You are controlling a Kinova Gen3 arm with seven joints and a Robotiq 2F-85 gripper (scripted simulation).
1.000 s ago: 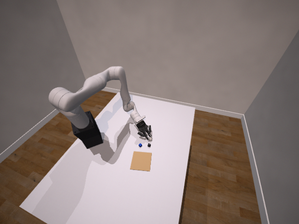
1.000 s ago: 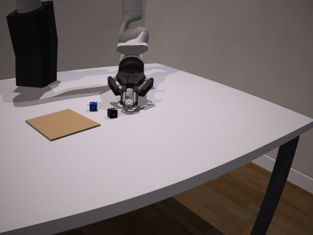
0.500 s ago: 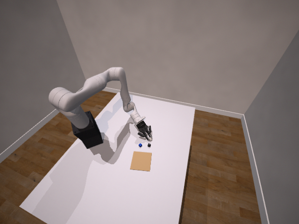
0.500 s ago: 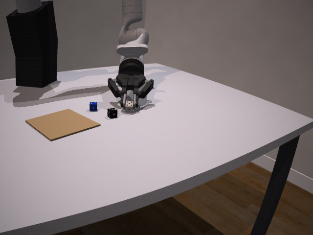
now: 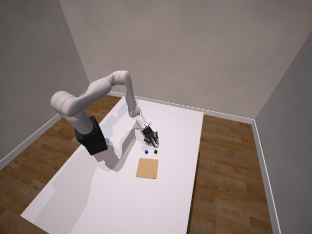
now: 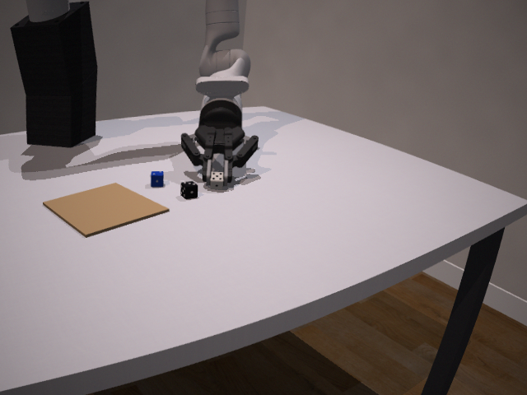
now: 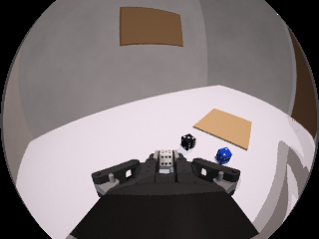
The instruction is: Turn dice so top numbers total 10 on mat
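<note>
The white die lies 10 mm ahead of my hand, 10 mm to the right of it and 10 mm below it. From my hand the other things lie so: blue die: 50 mm behind, 80 mm to the right, 10 mm below; tan mat: 10 mm ahead, 200 mm to the right, 20 mm below; black die: 20 mm ahead, 60 mm to the right, 10 mm below.
</note>
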